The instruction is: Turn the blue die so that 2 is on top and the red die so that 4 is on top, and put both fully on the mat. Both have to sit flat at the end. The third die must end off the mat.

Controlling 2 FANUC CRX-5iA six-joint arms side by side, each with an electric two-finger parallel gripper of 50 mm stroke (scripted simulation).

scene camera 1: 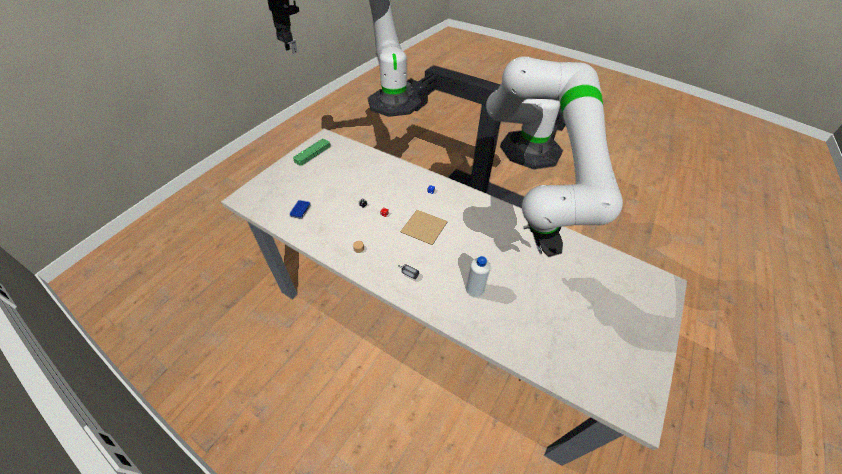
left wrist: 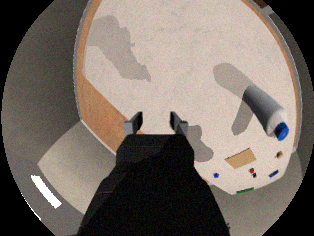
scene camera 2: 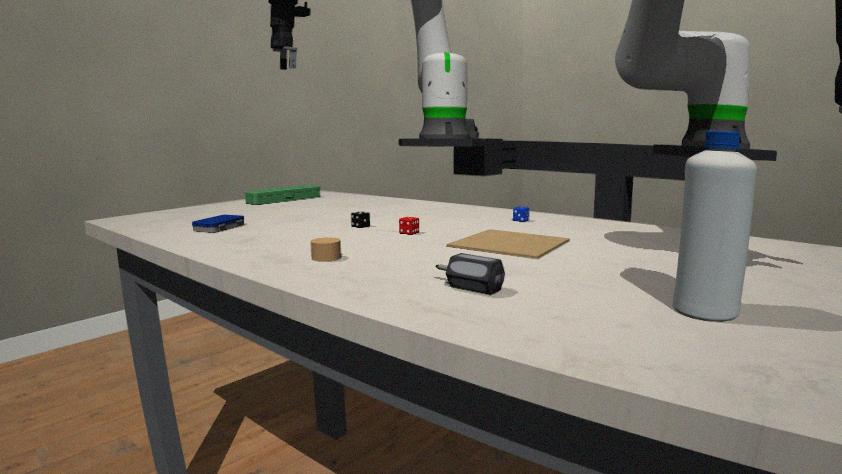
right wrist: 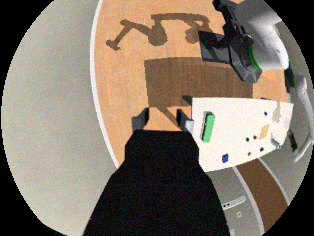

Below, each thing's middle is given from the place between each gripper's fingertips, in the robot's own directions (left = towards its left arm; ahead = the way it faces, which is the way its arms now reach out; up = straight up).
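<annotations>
Counting from my left hand, the white bottle (scene camera 2: 719, 188) is 90 mm below it, 170 mm ahead of it and 160 mm to the right of it. The tan mat (scene camera 2: 533, 246) is 170 mm below my left hand, 10 mm ahead of it and 470 mm to the right of it, and there's the dark screwdriver-like tool (scene camera 2: 480, 274), which is 150 mm below my left hand, 240 mm ahead of it and 400 mm to the right of it.
As for my right hand (scene camera 2: 287, 68), the tan mat is 40 cm below it, 34 cm ahead of it and 98 cm to the left of it. The dark screwdriver-like tool is 38 cm below my right hand, 57 cm ahead of it and 105 cm to the left of it, and the white bottle is 32 cm below my right hand, 50 cm ahead of it and 129 cm to the left of it.
</annotations>
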